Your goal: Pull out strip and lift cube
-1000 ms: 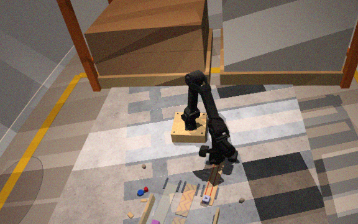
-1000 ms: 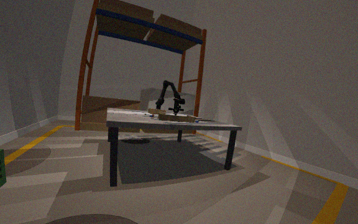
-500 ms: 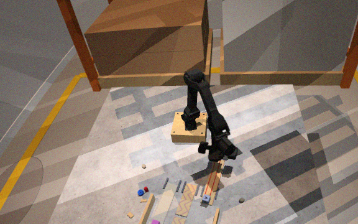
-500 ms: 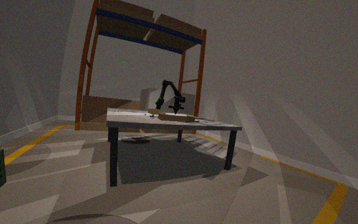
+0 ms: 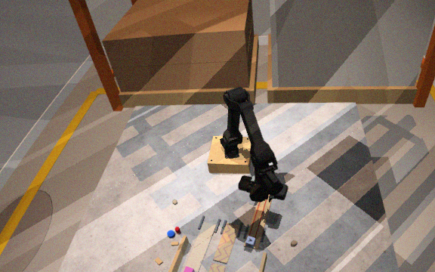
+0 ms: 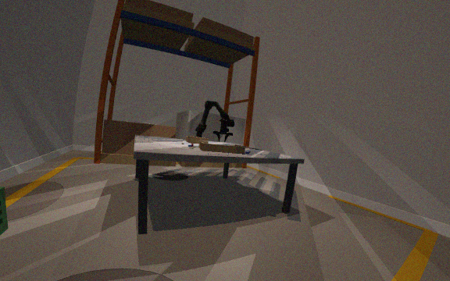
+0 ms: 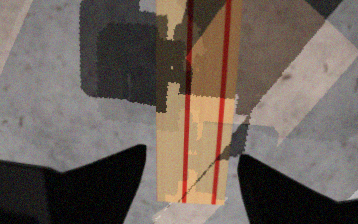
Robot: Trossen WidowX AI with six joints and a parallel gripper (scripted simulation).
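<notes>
Right now my gripper tip is 170 mm short of the labelled cube, 70 mm to the left of it and 30 mm above it. Round my gripper tip: red piece: 80 mm ahead, 360 mm to the right, 40 mm below.
</notes>
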